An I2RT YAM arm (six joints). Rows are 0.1 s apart.
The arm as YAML. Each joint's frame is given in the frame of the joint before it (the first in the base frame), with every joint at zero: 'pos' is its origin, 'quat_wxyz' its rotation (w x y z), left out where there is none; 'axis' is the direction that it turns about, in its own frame. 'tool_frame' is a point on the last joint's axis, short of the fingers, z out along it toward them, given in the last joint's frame.
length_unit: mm
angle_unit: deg
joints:
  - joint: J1
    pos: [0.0, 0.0, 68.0]
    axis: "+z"
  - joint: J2
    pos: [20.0, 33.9, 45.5]
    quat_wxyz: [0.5, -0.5, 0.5, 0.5]
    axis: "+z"
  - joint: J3
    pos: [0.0, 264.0, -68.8]
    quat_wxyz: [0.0, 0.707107, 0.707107, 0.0]
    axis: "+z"
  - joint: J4
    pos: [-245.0, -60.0, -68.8]
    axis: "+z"
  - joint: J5
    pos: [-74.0, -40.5, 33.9]
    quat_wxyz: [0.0, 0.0, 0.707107, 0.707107]
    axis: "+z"
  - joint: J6
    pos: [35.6, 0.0, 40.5]
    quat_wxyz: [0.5, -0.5, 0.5, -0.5]
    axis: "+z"
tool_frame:
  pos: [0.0, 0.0, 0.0]
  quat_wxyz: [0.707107, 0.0, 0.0, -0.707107]
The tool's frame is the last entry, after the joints.
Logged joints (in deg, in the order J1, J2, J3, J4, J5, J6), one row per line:
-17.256, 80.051, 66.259, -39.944, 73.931, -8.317
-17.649, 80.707, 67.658, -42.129, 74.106, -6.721
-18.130, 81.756, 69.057, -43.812, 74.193, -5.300
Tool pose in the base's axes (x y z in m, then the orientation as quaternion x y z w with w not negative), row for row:
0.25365, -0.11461, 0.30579, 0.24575, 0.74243, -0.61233, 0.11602
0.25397, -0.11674, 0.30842, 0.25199, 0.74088, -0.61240, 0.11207
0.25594, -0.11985, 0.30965, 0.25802, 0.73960, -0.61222, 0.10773
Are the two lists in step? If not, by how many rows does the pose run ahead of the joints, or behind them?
They are in step.
